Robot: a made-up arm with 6 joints. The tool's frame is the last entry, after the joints. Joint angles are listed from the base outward.
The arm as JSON. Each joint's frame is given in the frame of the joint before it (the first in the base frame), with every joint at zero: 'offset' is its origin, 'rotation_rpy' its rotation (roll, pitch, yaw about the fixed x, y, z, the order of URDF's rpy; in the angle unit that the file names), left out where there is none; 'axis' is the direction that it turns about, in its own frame. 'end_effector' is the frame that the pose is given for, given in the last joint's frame.
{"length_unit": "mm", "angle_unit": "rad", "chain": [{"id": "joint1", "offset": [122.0, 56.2, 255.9], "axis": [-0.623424, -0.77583, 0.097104]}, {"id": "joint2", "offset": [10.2, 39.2, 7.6], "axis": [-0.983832, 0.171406, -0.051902]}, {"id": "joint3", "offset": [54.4, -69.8, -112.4], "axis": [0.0, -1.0, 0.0]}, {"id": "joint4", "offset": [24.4, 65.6, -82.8], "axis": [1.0, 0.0, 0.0]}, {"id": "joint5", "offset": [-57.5, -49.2, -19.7], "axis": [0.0, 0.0, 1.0]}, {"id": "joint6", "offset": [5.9, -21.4, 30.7], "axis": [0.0, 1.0, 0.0]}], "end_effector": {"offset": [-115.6, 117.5, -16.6], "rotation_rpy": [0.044, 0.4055, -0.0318]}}
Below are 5 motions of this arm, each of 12 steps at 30 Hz.
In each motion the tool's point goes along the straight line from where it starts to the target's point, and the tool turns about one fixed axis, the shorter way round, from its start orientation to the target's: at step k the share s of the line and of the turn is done. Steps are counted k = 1, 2, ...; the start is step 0. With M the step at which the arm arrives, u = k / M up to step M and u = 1 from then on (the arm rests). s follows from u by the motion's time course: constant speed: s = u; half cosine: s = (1 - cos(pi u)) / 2; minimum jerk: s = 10 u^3 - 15 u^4 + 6 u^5.
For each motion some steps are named. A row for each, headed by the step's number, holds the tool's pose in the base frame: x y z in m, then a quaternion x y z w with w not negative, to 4 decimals.
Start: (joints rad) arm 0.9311 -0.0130 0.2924 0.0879 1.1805 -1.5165
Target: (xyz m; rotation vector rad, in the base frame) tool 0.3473 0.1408 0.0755 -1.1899 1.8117 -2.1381
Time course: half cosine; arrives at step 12
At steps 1, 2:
1: 0.3399 -0.0449 0.0438 -0.0605 -0.5482 0.7252 0.4122
2: 0.3403 -0.0355 0.0454 -0.0365 -0.5566 0.7318 0.3915

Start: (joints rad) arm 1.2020 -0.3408 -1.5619 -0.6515 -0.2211 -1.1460
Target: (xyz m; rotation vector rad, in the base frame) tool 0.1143 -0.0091 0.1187 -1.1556 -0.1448 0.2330
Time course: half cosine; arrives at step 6
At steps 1, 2, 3, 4, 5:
1: 0.1163 -0.0077 0.1165 -0.5165 -0.0774 0.1541 0.8387
2: 0.1159 -0.0079 0.1169 -0.5221 -0.0756 0.1454 0.8370
3: 0.1154 -0.0083 0.1175 -0.5297 -0.0732 0.1336 0.8344
4: 0.1148 -0.0087 0.1181 -0.5371 -0.0707 0.1217 0.8317
5: 0.1144 -0.0090 0.1185 -0.5425 -0.0689 0.1130 0.8296

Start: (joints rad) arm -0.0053 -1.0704 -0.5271 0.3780 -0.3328 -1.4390
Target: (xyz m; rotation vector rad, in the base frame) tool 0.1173 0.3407 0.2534 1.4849 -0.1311 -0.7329
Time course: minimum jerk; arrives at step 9
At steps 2, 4, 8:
2: 0.1291 0.3555 0.2010 0.5509 -0.1344 -0.3031 0.7659
4: 0.1250 0.3504 0.2192 0.5905 -0.1083 -0.3119 0.7364
8: 0.1174 0.3409 0.2527 0.6587 -0.0592 -0.3255 0.6757

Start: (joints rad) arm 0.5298 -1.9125 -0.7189 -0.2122 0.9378 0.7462
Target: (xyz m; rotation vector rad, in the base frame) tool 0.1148 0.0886 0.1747 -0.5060 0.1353 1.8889
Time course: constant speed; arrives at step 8
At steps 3, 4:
3: 0.1121 0.0939 0.1736 -0.1143 0.0673 0.8304 0.5412
4: 0.1126 0.0928 0.1738 -0.1344 0.0653 0.8251 0.5448

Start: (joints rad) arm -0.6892 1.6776 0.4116 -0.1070 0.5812 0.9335
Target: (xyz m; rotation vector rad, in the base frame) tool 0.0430 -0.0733 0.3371 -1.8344 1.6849 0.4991
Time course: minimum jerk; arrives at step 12
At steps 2, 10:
2: 0.0300 -0.0532 0.3067 -0.6832 0.6395 0.0636 0.3466
10: 0.0425 -0.0726 0.3360 -0.6897 0.6339 0.1831 0.2981

